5 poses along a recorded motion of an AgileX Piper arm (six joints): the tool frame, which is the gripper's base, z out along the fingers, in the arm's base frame.
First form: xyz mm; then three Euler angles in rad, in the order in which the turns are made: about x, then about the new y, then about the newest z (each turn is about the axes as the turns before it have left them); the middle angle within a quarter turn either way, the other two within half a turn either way.
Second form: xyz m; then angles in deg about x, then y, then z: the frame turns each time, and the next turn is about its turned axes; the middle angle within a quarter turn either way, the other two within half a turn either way. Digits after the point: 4 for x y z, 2 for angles.
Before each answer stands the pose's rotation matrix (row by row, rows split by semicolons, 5 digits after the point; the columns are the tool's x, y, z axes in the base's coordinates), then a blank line. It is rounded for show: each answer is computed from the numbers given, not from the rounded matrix.
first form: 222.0, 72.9, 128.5, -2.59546, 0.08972, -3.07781
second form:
-0.99395 0.06348 0.08960; 0.10091 0.84984 0.51730; -0.04331 0.52321 -0.85110

0.2220, 0.0729, 0.1285, -148.71, 5.14, -176.35
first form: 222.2, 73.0, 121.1, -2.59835, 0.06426, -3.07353
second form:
-0.99563 0.06787 0.06422; 0.09134 0.85180 0.51585; -0.01969 0.51946 -0.85427

0.2222, 0.0730, 0.1211, -148.87, 3.68, -176.10
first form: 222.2, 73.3, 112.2, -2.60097, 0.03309, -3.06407
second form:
-0.99645 0.07740 0.03308; 0.08338 0.85349 0.51439; 0.01158 0.51532 -0.85692

0.2222, 0.0733, 0.1122, -149.02, 1.90, -175.56
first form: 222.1, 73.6, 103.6, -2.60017, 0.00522, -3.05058
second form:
-0.99585 0.09089 0.00522; 0.08057 0.85319 0.51535; 0.04238 0.51363 -0.85696

0.2221, 0.0736, 0.1036, -148.98, 0.30, -174.79
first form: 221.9, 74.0, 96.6, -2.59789, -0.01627, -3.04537
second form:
-0.99524 0.09606 -0.01627; 0.07384 0.85265 0.51724; 0.06356 0.51358 -0.85569

0.2219, 0.0740, 0.0966, -148.85, -0.93, -174.49
